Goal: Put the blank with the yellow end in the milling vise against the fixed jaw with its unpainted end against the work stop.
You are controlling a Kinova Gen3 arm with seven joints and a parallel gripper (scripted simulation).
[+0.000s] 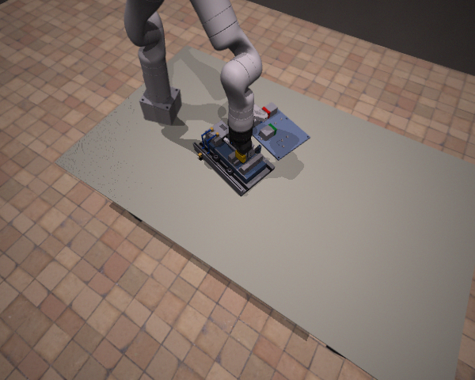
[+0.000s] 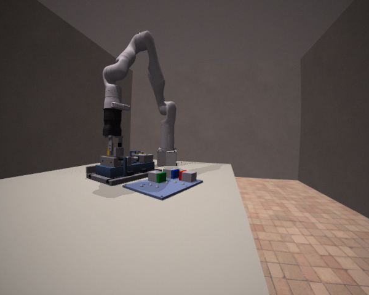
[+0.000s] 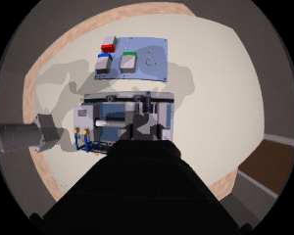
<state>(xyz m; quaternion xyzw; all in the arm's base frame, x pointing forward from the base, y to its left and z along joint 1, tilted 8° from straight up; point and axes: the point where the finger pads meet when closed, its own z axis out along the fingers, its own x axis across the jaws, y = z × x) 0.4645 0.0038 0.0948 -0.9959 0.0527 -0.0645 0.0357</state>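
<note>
Right now my hand is 20 mm above the yellow-ended blank. Also, from my hand: green-ended blank 200 mm to the left, 110 mm below, 30 mm behind; then fixed jaw 60 mm below, 40 mm ahead; then milling vise 100 mm below, 60 mm behind, 10 mm to the left.
</note>
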